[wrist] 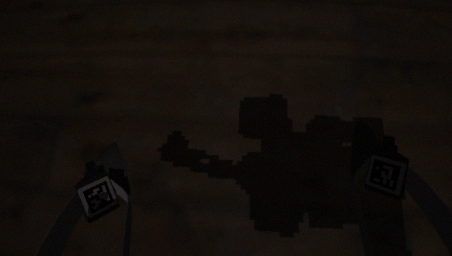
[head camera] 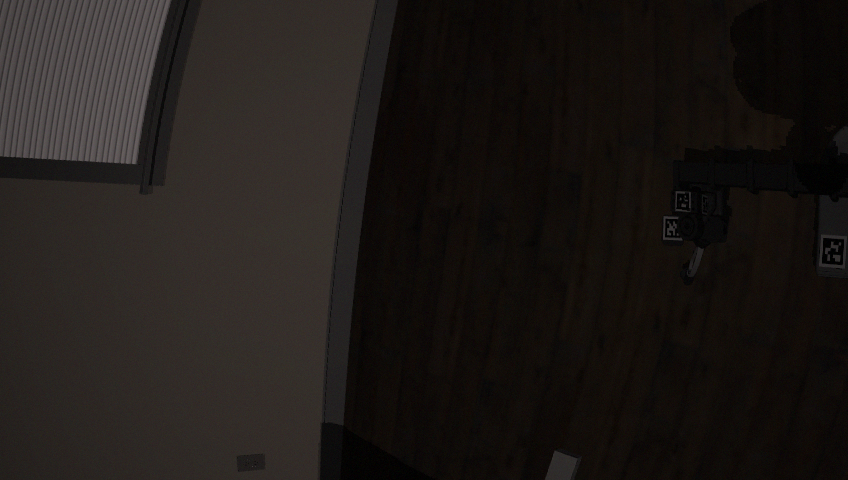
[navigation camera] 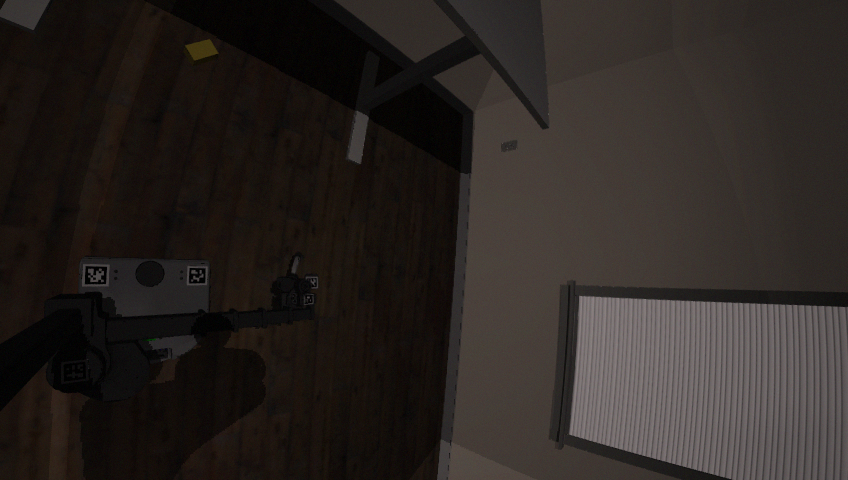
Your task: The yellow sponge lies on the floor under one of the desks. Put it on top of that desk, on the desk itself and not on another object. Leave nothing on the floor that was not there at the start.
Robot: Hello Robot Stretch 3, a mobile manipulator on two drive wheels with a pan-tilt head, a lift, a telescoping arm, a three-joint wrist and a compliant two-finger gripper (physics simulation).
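Frame: origin at the robot's base, x right, y ahead, z up, level; metres.
Seen in the pictures: gripper, fingertip midpoint: [wrist: 236, 152]; robot's base at its link origin: [navigation camera: 150, 272].
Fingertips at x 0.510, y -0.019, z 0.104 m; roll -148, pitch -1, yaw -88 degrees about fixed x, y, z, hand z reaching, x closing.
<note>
Offsets run from my fingertips to a thing's top centre. "spot": to the spot under its first point. Level surfaces: height alone.
The yellow sponge {dx -0.446, dy +0.848, dz -0.058 m} [navigation camera: 202, 51] lies flat on the wooden floor near the top of the navigation view, beside the desk's dark shadow. The desk {dz +0.847 m} [navigation camera: 511, 44] shows in part at the top of that view, with its grey top seen along an edge. The sponge does not show in the head or wrist views. My gripper [wrist: 236, 152] [navigation camera: 295, 263] [head camera: 692, 268] is open, its fingers wide apart over dark floor with nothing between them. It is well apart from the sponge, nearer the bottom of the navigation view.
A pale desk foot [navigation camera: 358, 137] [head camera: 562, 465] sticks out over the floor. Another pale foot {spot: dx -0.924, dy +0.766, dz -0.079 m} [navigation camera: 24, 13] is at the upper left. My base [navigation camera: 172, 291] is at the lower left of the navigation view. A wall [head camera: 255, 267] [navigation camera: 571, 196] with a blind-covered window [head camera: 77, 77] [navigation camera: 702, 380] runs alongside.
</note>
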